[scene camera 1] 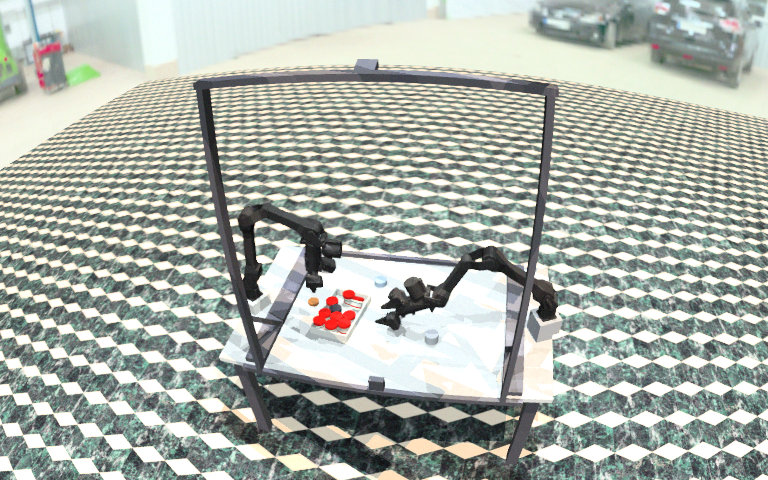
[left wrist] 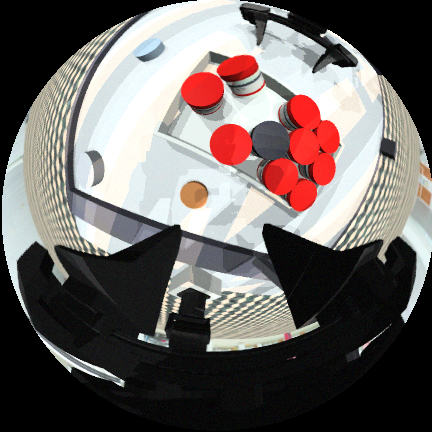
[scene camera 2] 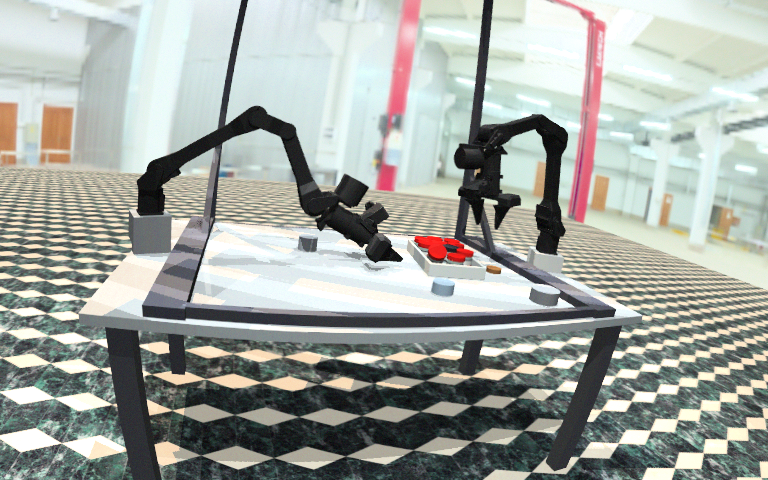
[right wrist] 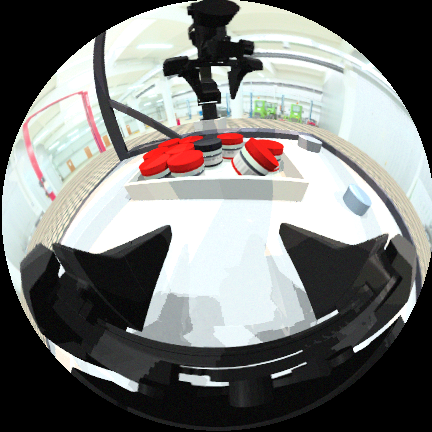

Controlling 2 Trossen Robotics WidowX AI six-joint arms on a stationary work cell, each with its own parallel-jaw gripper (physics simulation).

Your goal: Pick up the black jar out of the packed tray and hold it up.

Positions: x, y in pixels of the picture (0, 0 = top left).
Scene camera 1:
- my left gripper: 313, 286
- my right gripper: 377, 314
